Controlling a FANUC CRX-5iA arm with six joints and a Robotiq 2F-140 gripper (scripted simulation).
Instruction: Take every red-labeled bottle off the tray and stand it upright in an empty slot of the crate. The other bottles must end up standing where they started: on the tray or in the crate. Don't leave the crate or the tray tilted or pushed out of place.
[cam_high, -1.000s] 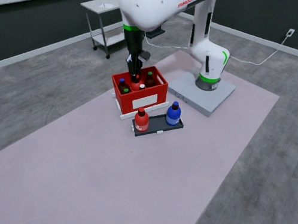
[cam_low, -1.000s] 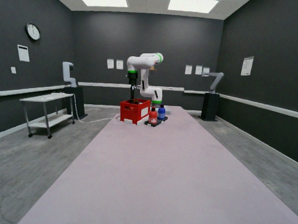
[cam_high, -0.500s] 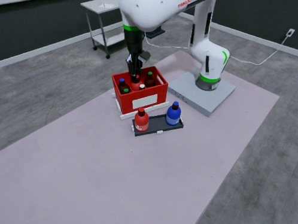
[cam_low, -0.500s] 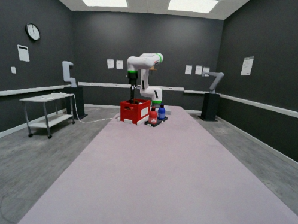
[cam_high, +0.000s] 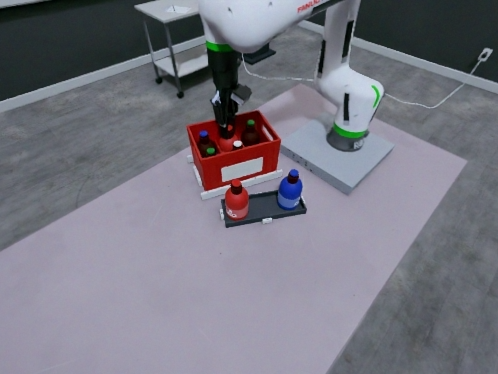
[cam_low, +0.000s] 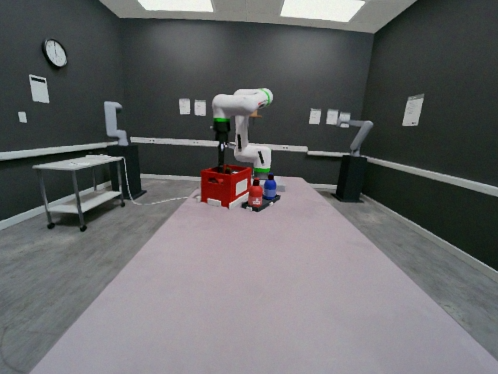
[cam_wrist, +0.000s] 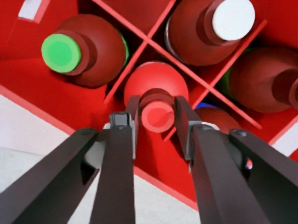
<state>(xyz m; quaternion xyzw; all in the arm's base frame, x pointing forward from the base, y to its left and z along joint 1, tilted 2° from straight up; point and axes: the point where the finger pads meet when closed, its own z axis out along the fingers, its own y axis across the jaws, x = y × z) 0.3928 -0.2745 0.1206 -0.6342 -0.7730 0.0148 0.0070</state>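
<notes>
Right now the red crate is 2 cm ahead of my hand, 4 cm to the left of it and 8 cm below it. The rest, counted from my hand: blue bottle: 30 cm to the left, 8 cm below; then red bottle: 16 cm ahead, 20 cm to the left, 8 cm below; then dark tray: 8 cm ahead, 25 cm to the left, 15 cm below.
</notes>
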